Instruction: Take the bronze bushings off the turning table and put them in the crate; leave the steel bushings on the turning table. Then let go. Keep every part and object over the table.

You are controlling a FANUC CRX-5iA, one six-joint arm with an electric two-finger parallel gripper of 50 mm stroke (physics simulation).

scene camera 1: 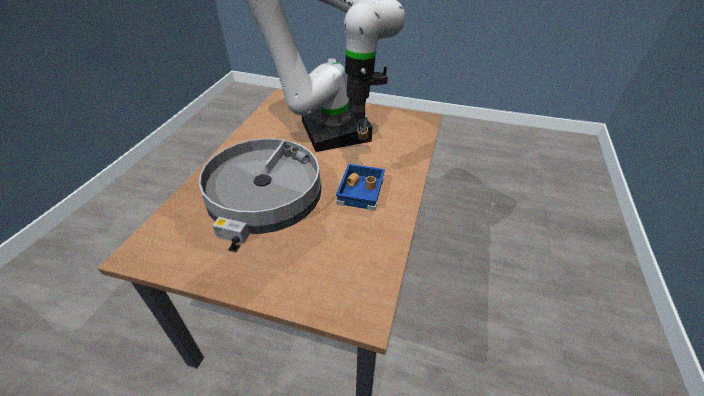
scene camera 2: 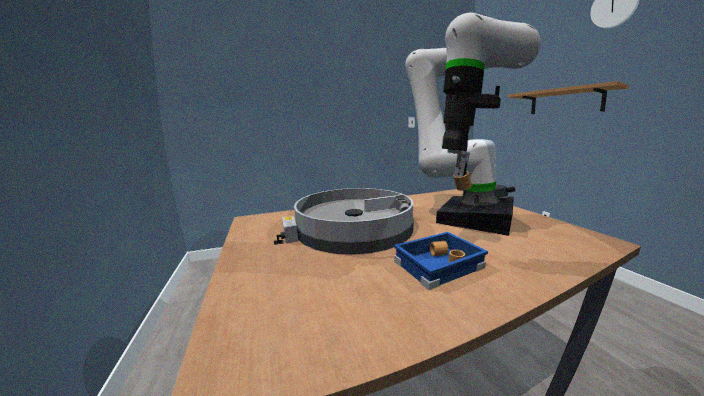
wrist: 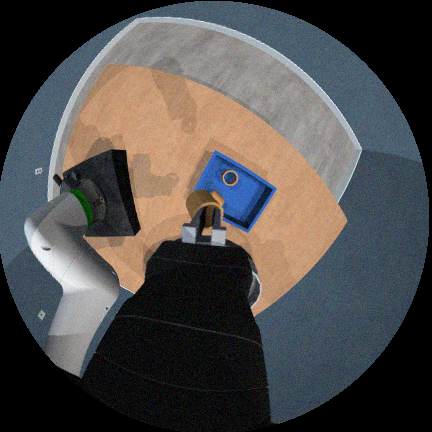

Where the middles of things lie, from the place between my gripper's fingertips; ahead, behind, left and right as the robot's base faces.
My hand is 200 mm above the blue crate (scene camera 2: 414, 256), 60 mm short of it and 30 mm to the right of it.
